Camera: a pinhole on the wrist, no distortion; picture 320 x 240 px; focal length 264.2 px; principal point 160.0 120.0 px. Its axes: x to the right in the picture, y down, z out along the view. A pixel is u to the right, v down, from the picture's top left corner.
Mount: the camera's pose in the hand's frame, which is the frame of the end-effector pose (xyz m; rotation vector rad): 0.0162 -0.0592 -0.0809 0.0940 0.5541 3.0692
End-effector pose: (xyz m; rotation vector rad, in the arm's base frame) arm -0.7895 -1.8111 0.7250 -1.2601 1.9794 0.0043
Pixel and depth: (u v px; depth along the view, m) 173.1 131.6 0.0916
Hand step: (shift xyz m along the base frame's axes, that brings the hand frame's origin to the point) 0.0240 -0.0266 -0.0032
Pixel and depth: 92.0 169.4 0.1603
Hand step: 0.0575 -0.0385 -0.0822
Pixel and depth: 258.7 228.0 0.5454
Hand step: 0.3990 0.2830 -0.2422
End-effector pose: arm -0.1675 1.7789 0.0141 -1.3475 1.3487 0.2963
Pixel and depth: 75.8 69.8 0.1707
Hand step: 0.0347 0.0183 -0.1005
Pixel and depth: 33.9 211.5 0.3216
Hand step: 0.2308 0.0854 -0.2019
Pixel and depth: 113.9 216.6 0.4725
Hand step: 0.2987 0.2496 -0.2042
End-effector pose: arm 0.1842 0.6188 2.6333 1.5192 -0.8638 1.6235
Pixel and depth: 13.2 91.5 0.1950
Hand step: 0.0187 -0.0792 0.1432
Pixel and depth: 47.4 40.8 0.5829
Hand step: -0.0728 -0.4653 0.3336
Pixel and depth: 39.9 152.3 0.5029
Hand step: 0.1475 -0.3504 0.3042
